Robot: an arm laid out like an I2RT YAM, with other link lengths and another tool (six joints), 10 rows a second.
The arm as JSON. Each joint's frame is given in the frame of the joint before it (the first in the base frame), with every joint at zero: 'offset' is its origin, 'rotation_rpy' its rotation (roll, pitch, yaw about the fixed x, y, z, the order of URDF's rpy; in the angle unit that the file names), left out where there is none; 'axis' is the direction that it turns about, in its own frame. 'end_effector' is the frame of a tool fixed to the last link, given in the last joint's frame.
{
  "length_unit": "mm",
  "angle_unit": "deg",
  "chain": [
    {
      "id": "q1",
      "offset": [
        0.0,
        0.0,
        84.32
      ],
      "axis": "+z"
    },
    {
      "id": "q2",
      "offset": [
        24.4,
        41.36,
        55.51
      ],
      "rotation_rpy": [
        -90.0,
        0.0,
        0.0
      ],
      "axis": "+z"
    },
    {
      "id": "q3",
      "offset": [
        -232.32,
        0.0,
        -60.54
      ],
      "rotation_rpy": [
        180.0,
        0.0,
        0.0
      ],
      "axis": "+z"
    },
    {
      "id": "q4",
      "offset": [
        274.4,
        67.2,
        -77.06
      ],
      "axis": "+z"
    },
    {
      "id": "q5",
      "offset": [
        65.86,
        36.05,
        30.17
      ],
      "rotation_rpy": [
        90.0,
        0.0,
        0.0
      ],
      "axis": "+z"
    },
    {
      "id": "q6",
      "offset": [
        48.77,
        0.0,
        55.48
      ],
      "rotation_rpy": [
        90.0,
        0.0,
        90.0
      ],
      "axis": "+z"
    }
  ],
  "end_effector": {
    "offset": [
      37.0,
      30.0,
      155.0
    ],
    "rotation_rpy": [
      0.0,
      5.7,
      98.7
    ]
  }
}
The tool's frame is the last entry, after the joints.
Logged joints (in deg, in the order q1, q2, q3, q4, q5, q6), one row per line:
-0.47, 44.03, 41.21, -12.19, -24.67, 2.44
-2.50, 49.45, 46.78, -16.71, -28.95, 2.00
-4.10, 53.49, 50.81, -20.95, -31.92, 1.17
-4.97, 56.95, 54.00, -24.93, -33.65, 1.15
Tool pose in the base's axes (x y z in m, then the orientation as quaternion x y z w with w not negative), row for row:
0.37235, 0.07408, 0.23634, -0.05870, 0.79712, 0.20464, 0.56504
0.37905, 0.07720, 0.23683, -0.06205, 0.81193, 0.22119, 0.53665
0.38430, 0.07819, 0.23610, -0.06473, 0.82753, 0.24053, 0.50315
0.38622, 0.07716, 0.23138, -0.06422, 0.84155, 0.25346, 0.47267
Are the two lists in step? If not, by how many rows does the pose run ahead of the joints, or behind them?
The pose runs 1 row behind the joints: the pose in row i belongs to the joints in row i - 1.
